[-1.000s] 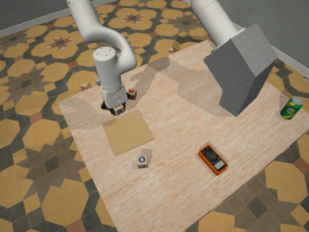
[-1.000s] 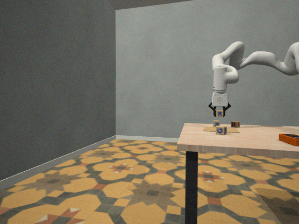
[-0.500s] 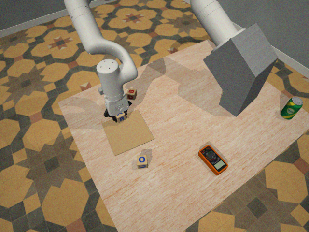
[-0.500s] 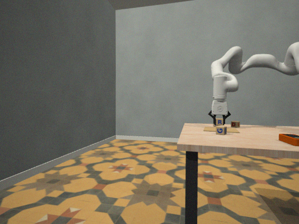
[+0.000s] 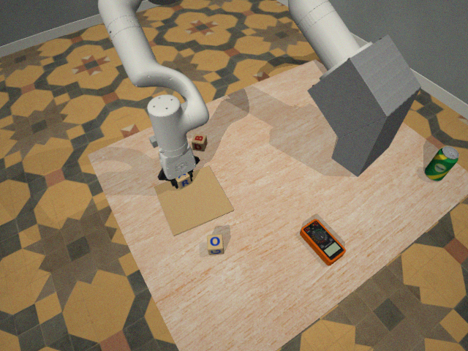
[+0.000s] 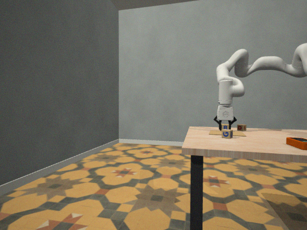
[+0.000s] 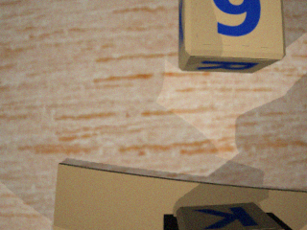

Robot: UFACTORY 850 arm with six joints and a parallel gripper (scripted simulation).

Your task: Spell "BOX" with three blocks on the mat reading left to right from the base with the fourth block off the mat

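My hand is right at the X block. Round my hand: B block: 15 cm behind, 9 cm to the right, 1 cm below; then O block: 25 cm to the left, 7 cm ahead, 1 cm below; then tan mat: 7 cm to the left, 3 cm below, 1 cm ahead.
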